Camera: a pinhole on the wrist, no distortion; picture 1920 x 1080 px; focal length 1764.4 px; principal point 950.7 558.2 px. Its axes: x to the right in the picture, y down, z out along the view. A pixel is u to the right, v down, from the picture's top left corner.
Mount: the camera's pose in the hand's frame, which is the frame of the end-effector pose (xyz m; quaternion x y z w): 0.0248 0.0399 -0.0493 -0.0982 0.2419 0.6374 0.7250
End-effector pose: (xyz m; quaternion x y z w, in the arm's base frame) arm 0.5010 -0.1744 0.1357 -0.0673 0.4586 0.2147 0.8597
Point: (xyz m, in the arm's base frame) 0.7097 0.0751 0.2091
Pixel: 641 459
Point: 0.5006 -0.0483 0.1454
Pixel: 1269 899
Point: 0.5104 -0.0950 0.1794
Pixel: outside the picture
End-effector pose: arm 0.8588 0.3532 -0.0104 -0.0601 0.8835 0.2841 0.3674
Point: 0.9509 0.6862 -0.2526
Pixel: 506 484
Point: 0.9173 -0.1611 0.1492
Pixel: behind the camera
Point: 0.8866 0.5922 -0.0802
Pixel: 903 776
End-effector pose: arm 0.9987 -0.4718 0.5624 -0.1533 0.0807 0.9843 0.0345
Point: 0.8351 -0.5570 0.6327
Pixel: outside the picture
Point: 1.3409 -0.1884 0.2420
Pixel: behind the camera
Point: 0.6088 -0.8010 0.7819
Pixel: 1590 37
